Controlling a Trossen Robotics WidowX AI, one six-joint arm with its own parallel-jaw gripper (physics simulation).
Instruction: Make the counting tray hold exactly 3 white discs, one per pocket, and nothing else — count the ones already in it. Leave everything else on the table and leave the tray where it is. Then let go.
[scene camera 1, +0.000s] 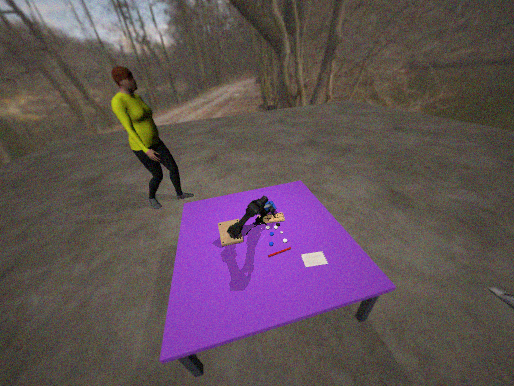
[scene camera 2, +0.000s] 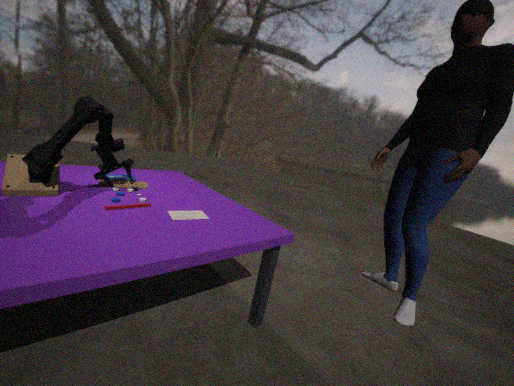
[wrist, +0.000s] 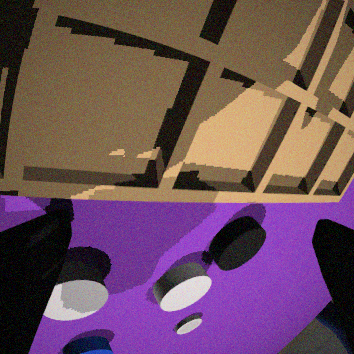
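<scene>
The wooden counting tray (scene camera 1: 280, 218) (scene camera 2: 142, 185) (wrist: 240, 197) has rows of pockets; the nearer ones in the wrist view show bare floors, and the rest are cut off or shadowed. My gripper (scene camera 2: 119, 182) (wrist: 196, 229) is open and empty, low at the tray's near edge. A white disc (wrist: 186, 293) and a black disc (wrist: 239, 243) lie on the table between the fingers' lines. Another white disc (wrist: 82, 301) is partly behind the left finger. A small white disc (scene camera 1: 281, 232) (scene camera 2: 139, 194) (wrist: 190, 325) lies nearer. Another white disc (scene camera 1: 285, 240) (scene camera 2: 142, 199) lies farther from the tray.
Blue discs (scene camera 1: 271, 233) (scene camera 1: 271, 244) (scene camera 2: 120, 193) (scene camera 2: 116, 200) (wrist: 91, 346) lie near the white ones. A red stick (scene camera 1: 279, 252) (scene camera 2: 127, 206) and a pale sheet (scene camera 1: 314, 259) (scene camera 2: 188, 215) lie beyond. A blue object (scene camera 1: 270, 205) (scene camera 2: 121, 177) is behind the tray.
</scene>
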